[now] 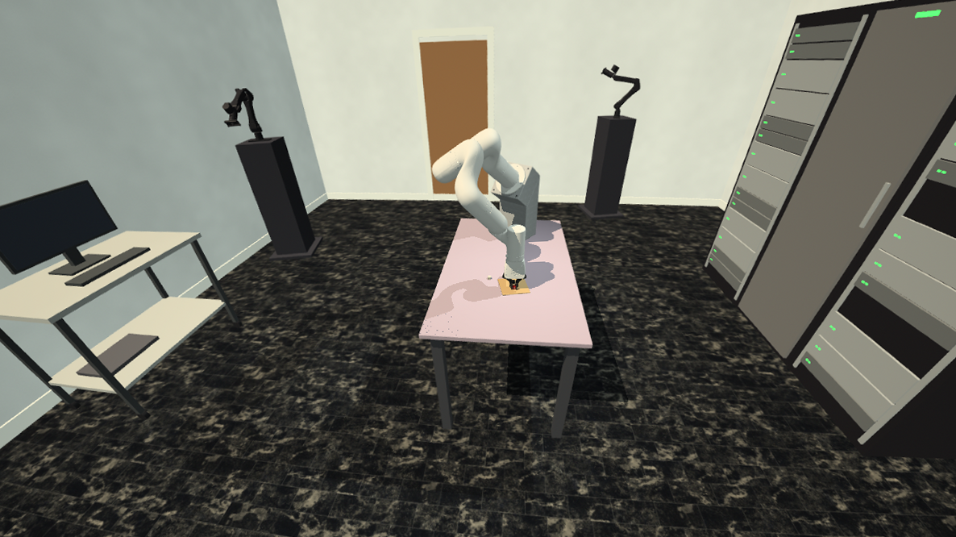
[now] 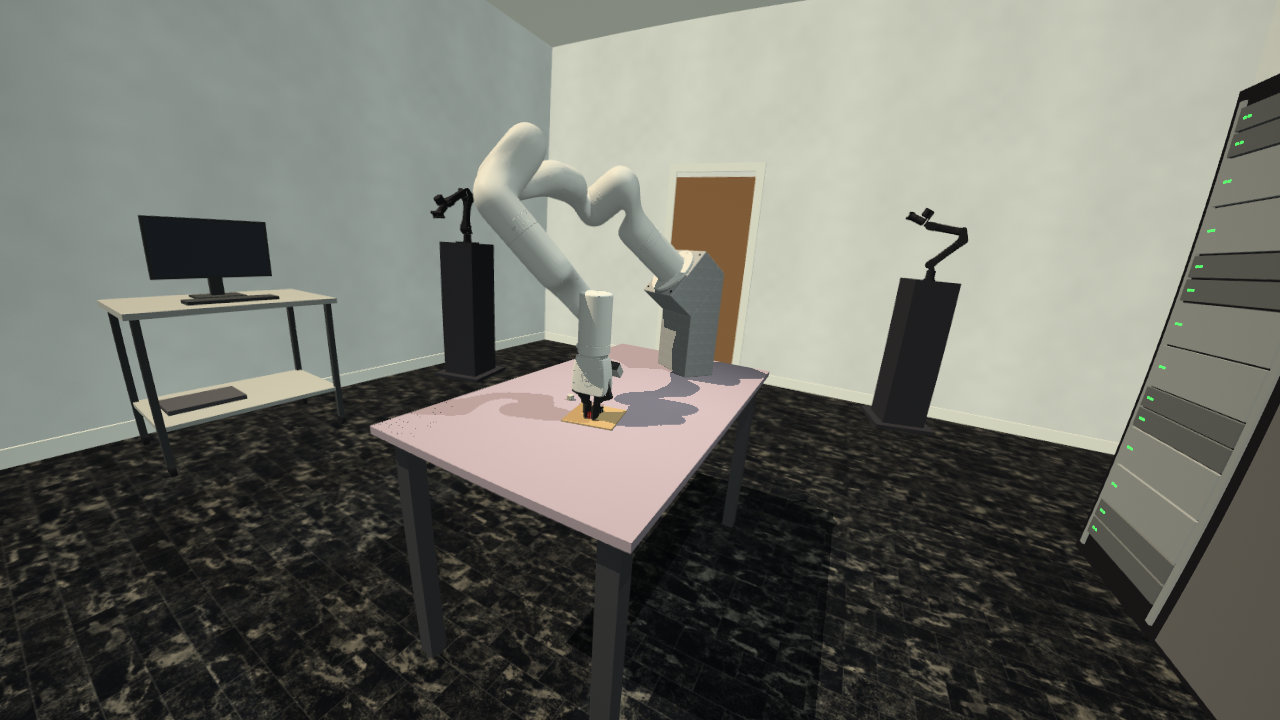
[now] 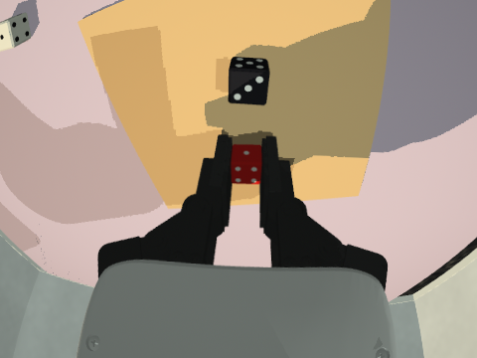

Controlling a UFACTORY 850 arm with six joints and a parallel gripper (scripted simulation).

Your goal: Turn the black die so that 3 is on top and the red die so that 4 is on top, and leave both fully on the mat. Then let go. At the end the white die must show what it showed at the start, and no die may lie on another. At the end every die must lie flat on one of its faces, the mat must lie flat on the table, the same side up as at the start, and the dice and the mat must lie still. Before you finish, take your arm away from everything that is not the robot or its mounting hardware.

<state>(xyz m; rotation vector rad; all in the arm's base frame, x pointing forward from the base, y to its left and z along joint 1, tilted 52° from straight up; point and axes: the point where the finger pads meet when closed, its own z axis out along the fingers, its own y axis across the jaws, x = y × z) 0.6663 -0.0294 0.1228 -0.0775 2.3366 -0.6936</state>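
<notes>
Now: the red die 1 cm below my hand. From my hand the other things lie so: mat: 2 cm behind, 2 cm below; then white die: 11 cm behind, 11 cm to the right, 2 cm below; then black die: 5 cm behind, 1 cm to the left, 1 cm below.
</notes>
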